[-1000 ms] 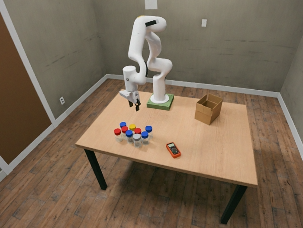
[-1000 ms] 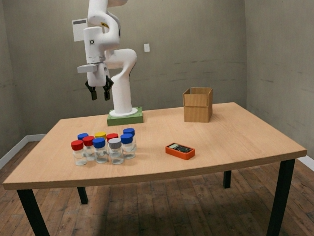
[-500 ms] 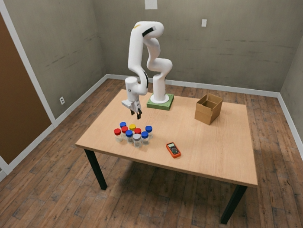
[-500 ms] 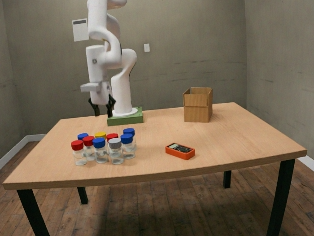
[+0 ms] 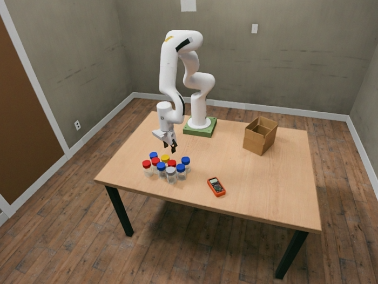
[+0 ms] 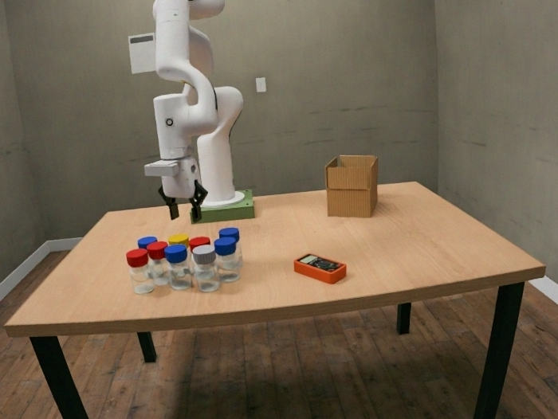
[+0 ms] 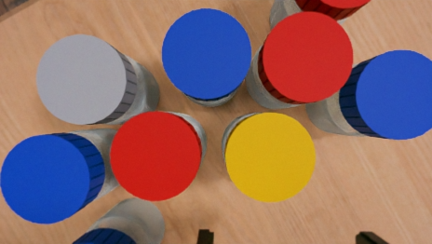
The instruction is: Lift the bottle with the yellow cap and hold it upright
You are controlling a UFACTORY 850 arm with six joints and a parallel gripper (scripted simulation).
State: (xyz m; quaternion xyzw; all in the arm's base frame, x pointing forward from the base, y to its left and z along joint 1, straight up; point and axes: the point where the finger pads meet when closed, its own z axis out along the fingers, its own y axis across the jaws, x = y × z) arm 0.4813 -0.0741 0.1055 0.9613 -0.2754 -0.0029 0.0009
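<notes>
The yellow-capped bottle is 40 mm ahead of my hand, 20 mm to the right of it and 110 mm below it. From my hand the other things lie so: orange multimeter (130 mm ahead, 330 mm to the left, 140 mm below); then grey-capped bottle (140 mm ahead, 50 mm to the left, 110 mm below).
</notes>
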